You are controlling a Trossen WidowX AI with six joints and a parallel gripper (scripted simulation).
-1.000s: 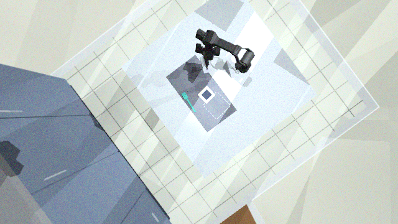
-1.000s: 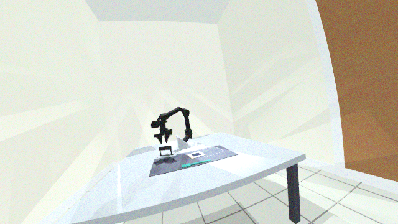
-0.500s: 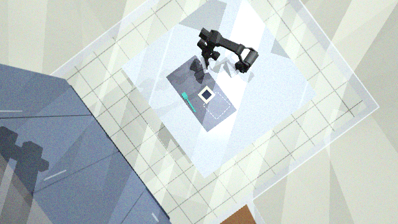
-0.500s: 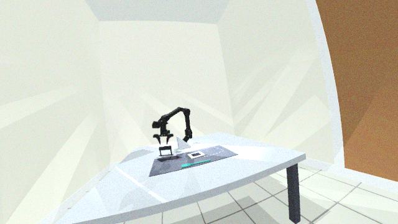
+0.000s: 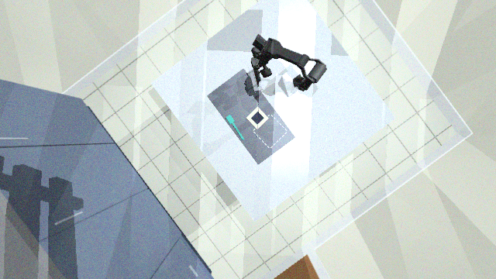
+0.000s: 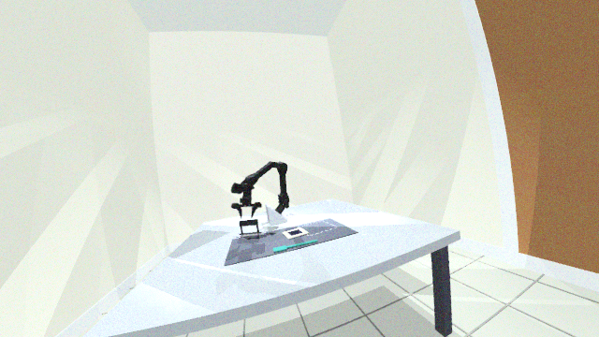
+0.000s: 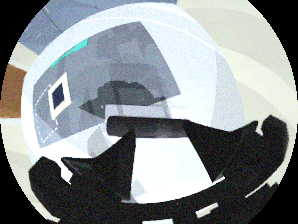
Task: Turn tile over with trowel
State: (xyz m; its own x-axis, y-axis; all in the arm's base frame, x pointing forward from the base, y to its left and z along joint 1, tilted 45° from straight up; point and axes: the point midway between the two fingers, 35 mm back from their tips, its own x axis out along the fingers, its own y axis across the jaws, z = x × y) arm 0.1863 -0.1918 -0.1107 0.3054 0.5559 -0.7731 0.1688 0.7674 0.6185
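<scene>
Now: gripper tip 23 cm to the right of the grey mat, 20 cm short of it and 12 cm above it. The rest, counted from my gripper tip: white tile (26 cm to the left, 17 cm ahead, 9 cm below); teal trowel (34 cm ahead, 21 cm to the left, 9 cm below).
</scene>
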